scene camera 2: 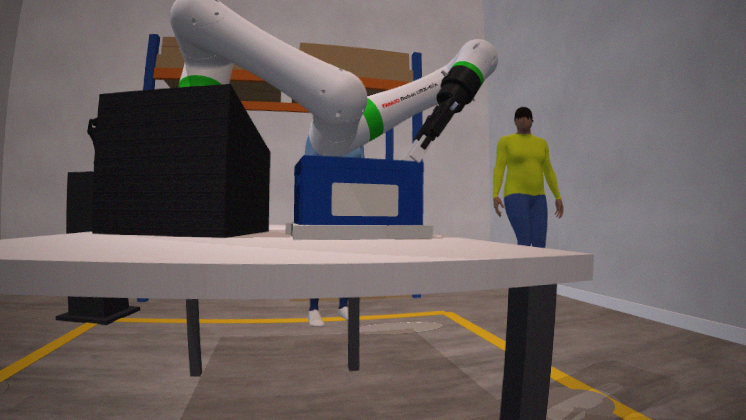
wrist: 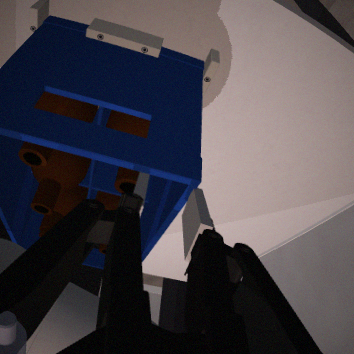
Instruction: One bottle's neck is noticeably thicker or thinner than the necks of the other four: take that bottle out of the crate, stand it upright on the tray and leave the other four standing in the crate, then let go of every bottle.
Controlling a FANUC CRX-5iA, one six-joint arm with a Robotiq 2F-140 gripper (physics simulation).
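Places are measured from the arm's base along level axes (x ahead, y left, z up), in centimetres.
Pixels of known places: gripper, between the fingertips: (scene camera 2: 410,161) (wrist: 165,194); arm's base, origin of its link: (scene camera 2: 196,118).
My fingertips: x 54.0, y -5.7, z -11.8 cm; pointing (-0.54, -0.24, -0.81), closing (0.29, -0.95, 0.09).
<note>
For each thing: its top centre in the pictures, then the offset to it from my fingertips. "spot": a spot on its surface instead. Level surfaces: height alone.
- blue crate, centre of its top: (wrist: 73,226) (scene camera 2: 355,163) dx -12.7, dy +4.2, dz -0.2 cm
- second neck, a spot on its surface: (wrist: 41,205) spot: dx -13.0, dy +8.3, dz -1.3 cm
- third neck, a spot on its surface: (wrist: 126,181) spot: dx -2.4, dy +2.6, dz -1.4 cm
- light grey base, a spot on its surface: (scene camera 2: 360,232) spot: dx -11.4, dy -6.2, dz -16.2 cm
- white table, height of its surface: dz -17.7 cm
The blue crate (scene camera 2: 313,193) (wrist: 170,100) stands upright on a light grey base. Brown bottles show inside it in the wrist view: one neck (wrist: 33,157) at the left, a second neck (wrist: 41,205) below it, and a third neck (wrist: 126,181) partly behind the left finger. The fingers hide much of the rest, and I cannot tell which neck differs. My gripper (scene camera 2: 416,151) (wrist: 165,194) is tilted at the crate's top right edge, partly open with nothing between its fingers. In the wrist view the left fingertip overlaps the crate's opening; the right one shows beyond its side wall. I cannot make out the tray.
The light grey base (scene camera 2: 360,232) has raised brackets (wrist: 125,37) around the crate. A large black block (scene camera 2: 161,166) stands left of the crate on the white table (scene camera 2: 208,253). A person in a yellow top (scene camera 2: 523,166) stands behind, at the right.
</note>
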